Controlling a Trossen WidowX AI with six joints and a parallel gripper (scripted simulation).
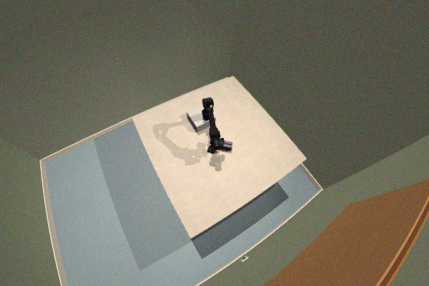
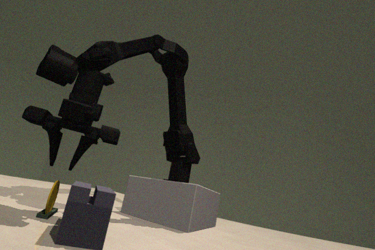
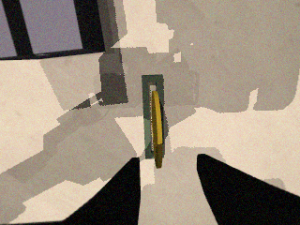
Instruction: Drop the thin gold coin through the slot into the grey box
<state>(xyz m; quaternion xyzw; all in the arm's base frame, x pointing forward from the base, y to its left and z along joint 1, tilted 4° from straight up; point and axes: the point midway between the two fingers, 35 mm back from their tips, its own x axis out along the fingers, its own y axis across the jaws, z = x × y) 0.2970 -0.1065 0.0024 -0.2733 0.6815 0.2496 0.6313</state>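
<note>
The gold coin lies 6 cm below my gripper tip.
</note>
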